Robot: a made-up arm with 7 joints.
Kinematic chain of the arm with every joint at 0, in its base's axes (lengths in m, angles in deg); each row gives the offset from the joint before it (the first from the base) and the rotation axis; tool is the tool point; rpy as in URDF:
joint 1: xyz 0.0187 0.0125 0.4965 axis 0 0.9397 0.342
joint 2: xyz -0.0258 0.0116 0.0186 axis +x
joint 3: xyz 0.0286 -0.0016 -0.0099 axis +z
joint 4: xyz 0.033 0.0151 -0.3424 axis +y
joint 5: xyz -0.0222 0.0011 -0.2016 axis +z
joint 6: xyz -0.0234 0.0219 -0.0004 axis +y
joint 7: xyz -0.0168 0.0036 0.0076 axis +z
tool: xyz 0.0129 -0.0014 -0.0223 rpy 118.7 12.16 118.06
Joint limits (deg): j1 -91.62..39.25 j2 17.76..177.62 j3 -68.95..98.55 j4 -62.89..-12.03 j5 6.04..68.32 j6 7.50..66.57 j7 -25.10..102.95
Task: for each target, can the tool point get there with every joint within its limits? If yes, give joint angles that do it. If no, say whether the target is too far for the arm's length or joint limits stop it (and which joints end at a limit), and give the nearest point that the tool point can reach.
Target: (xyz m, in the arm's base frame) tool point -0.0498 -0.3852 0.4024
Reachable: no: joint limits stop it (at a limit: joint 1, joint 2, joint 3, joint 4, joint 5, joint 6, joint 7) | nearest point -0.2347 -0.0232 0.0556 | short by 0.534 m
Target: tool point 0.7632 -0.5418 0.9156
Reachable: no: too far | nearest point 0.5028 -0.1577 0.6319 | short by 0.544 m
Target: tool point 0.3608 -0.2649 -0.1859
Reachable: no: too far | nearest point 0.2833 -0.0171 0.0361 | short by 0.342 m
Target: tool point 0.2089 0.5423 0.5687
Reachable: yes | joints -17.80 81.24 20.61 -52.69 12.22 31.11 -5.98
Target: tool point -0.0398 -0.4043 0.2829
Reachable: no: joint limits stop it (at a limit: joint 1, joint 2, joint 3, joint 4, joint 5, joint 6, joint 7) | nearest point -0.2274 -0.0289 0.0431 | short by 0.483 m
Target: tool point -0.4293 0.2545 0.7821
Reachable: yes | joints -71.10 158.34 62.21 -37.40 42.53 61.66 92.15
